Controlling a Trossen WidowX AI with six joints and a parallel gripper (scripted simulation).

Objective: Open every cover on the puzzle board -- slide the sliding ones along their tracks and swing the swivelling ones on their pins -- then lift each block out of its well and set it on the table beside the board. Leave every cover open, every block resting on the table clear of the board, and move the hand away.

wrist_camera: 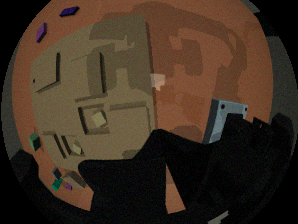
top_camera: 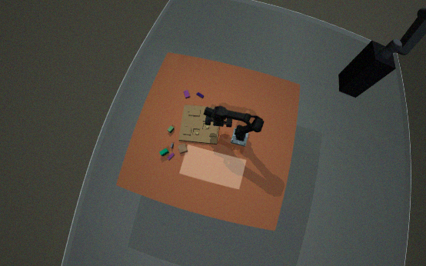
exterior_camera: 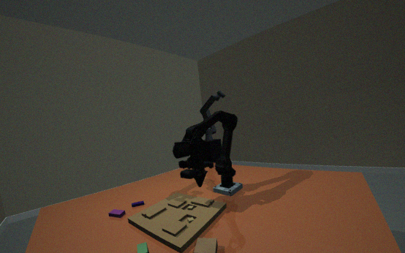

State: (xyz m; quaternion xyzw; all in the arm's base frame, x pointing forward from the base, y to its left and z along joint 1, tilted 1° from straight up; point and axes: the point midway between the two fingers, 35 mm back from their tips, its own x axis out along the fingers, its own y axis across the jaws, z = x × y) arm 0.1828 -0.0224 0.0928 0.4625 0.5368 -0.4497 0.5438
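Now: gripper tip 130 mm short of the tan puzzle board, 60 mm above it and 10 mm to the right of it. The rest, counted from my gripper tip: dark purple block (240 mm to the right, 220 mm ahead, 80 mm below).
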